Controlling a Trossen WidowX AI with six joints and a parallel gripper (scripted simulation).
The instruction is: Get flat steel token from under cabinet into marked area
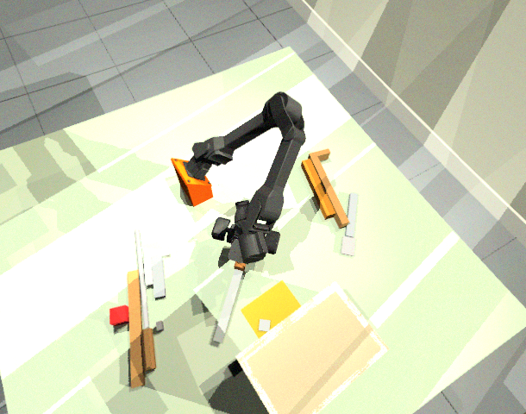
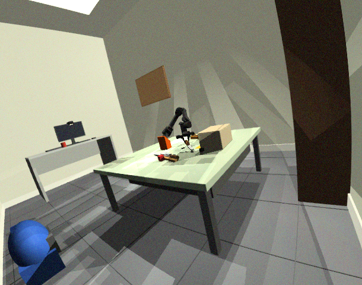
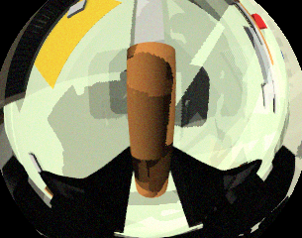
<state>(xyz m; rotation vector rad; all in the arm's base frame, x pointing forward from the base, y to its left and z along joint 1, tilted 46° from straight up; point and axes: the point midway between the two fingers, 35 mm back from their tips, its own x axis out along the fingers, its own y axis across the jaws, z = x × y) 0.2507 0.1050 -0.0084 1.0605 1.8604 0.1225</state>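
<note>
Right now the short bar is 40 mm behind my gripper tip, 290 mm to the right of it and 20 mm below it. From my gripper tip the other things lie so: small grey cube 120 mm ahead, 300 mm to the right, 20 mm below; orange stick 100 mm behind, 300 mm to the left, 10 mm below; steel token 230 mm ahead, 40 mm to the right, 20 mm below.
</note>
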